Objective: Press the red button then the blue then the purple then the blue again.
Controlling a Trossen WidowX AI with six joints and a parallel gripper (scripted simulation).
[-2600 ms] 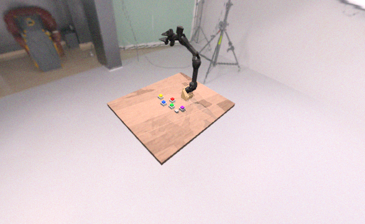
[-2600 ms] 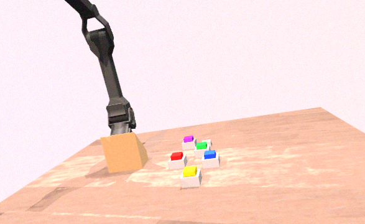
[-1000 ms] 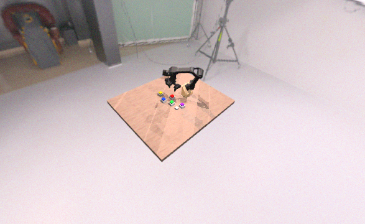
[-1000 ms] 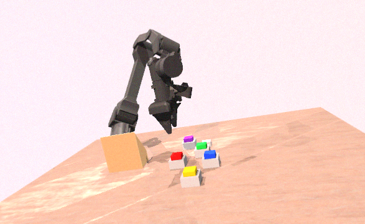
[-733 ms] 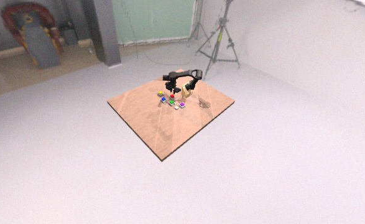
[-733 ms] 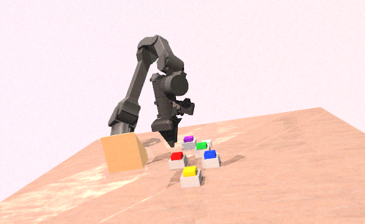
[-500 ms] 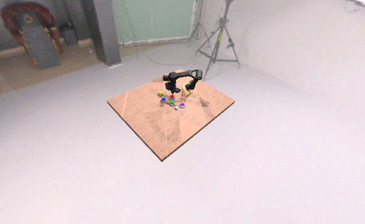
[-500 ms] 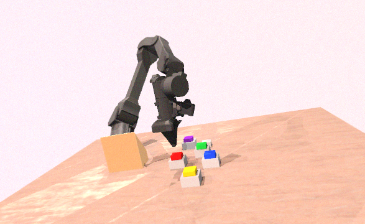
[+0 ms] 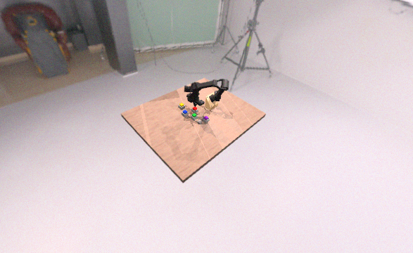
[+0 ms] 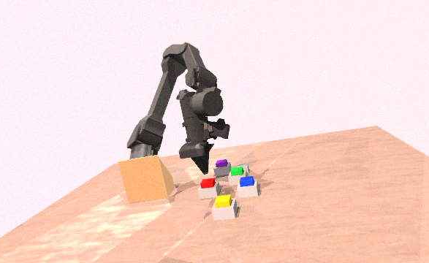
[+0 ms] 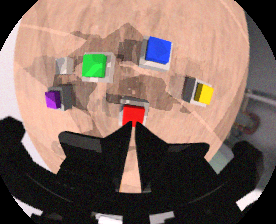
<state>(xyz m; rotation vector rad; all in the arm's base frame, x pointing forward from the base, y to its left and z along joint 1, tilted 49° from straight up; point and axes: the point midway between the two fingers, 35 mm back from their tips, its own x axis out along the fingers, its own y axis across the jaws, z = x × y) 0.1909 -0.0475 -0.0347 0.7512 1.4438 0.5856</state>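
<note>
The red button is 30 mm below my gripper tip. Also, from my gripper tip: yellow button: 130 mm to the right, 50 mm ahead, 30 mm below; green button: 80 mm ahead, 60 mm to the left, 30 mm below; blue button: 100 mm ahead, 30 mm to the right, 30 mm below.
</note>
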